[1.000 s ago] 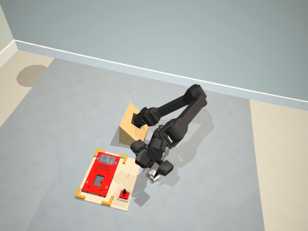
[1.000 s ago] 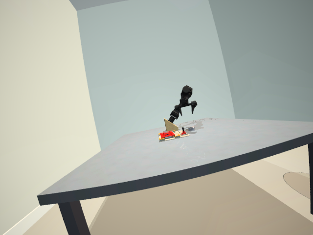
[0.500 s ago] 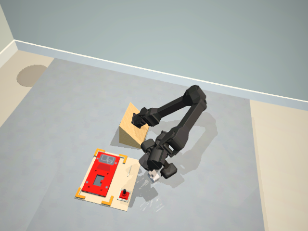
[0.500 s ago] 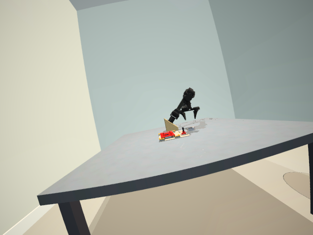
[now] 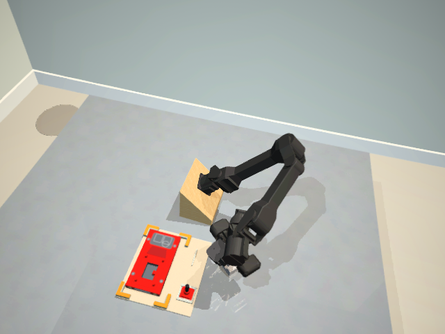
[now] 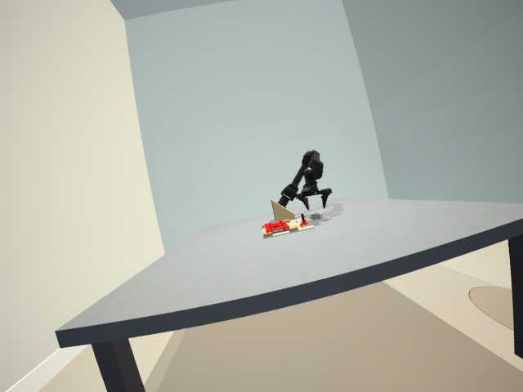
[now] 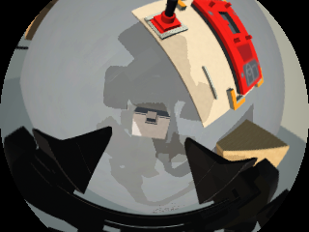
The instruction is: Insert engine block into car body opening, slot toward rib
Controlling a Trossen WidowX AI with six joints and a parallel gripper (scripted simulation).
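Right now my gripper tip is 30 mm above the engine block.
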